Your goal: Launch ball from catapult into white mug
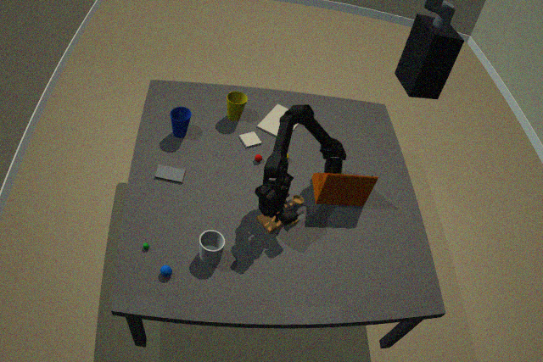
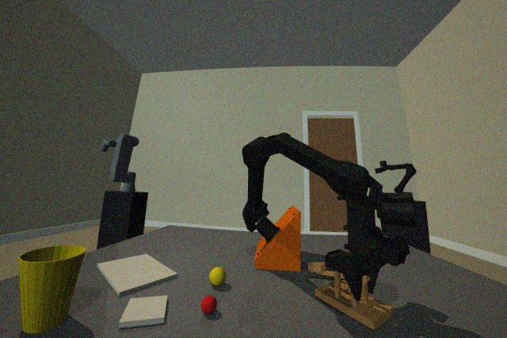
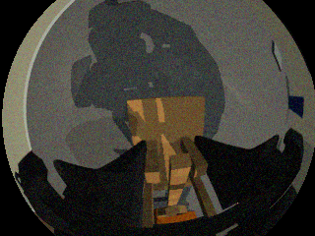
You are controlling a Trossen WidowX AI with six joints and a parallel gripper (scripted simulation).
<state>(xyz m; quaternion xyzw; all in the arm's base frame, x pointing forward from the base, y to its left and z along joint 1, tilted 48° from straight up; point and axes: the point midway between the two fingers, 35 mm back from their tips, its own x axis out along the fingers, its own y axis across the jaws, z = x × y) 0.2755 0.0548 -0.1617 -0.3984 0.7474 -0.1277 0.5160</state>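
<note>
The red ball lies 1 cm behind my gripper tip, 33 cm to the right of it and 2 cm below it. Also, from my gripper tip: yellow ball (12 cm behind, 33 cm to the right, 1 cm below); wooden catapult (7 cm behind, 2 cm to the right, 2 cm above); white mug (26 cm ahead, 14 cm to the left).
</note>
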